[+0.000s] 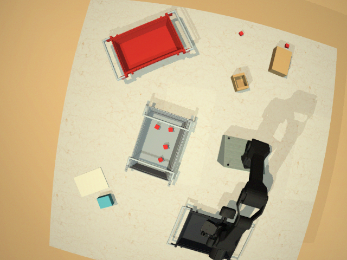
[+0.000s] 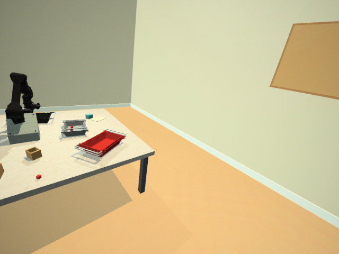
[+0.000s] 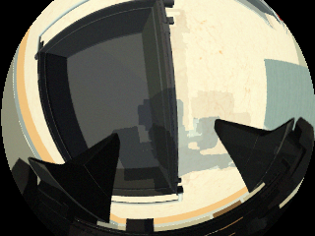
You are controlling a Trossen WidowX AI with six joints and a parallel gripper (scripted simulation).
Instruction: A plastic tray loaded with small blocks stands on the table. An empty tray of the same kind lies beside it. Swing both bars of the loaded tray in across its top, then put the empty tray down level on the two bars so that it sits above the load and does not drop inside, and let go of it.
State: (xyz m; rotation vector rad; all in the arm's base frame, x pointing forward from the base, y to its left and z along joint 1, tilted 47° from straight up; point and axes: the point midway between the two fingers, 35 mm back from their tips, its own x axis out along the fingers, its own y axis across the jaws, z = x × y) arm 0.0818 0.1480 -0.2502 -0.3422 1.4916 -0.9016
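Right now the black tray is 20 mm ahead of my gripper tip, 80 mm to the left of it and 30 mm below it. The rest, counted from my gripper tip: cream flat pad 590 mm ahead, 130 mm to the right, 70 mm below; then teal cube 510 mm ahead, 60 mm to the right, 50 mm below; then wooden box 60 mm behind, 620 mm to the right, 60 mm below.
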